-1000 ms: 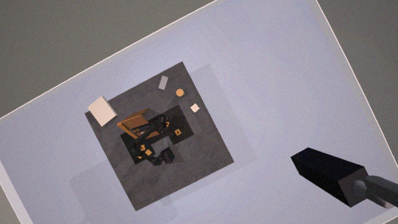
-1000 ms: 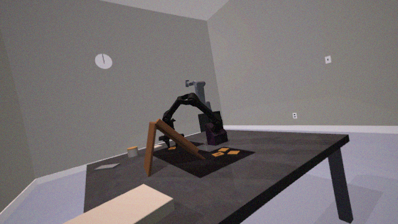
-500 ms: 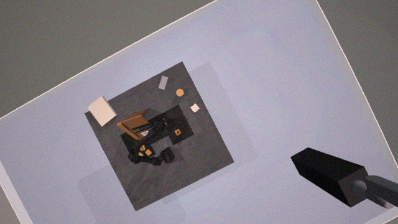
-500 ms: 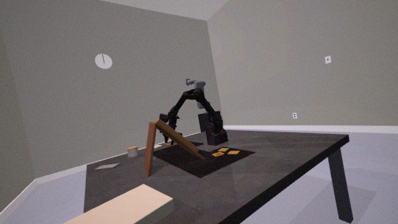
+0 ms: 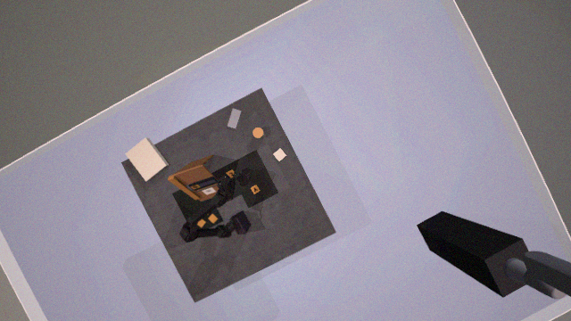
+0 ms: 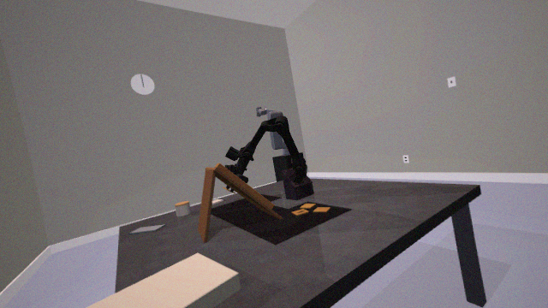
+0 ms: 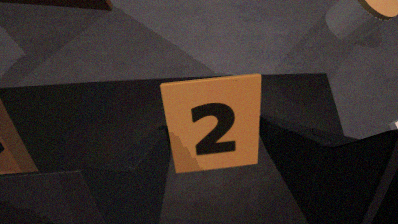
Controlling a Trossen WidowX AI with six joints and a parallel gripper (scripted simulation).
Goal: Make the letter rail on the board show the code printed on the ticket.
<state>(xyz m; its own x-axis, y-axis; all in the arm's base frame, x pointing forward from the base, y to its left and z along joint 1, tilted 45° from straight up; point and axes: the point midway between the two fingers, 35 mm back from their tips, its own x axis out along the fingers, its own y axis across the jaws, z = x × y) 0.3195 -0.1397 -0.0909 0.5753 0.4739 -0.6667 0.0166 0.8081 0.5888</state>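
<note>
Now: the white ticket 3 cm behind my gripper tip, 23 cm to the left of it and 4 cm below it. From my gripper tip the other things lie so: letter tile (right at my gripper tip); black mat (14 cm behind, 16 cm to the left, 12 cm below); small white square (4 cm behind, 37 cm to the right, 11 cm below).
</note>
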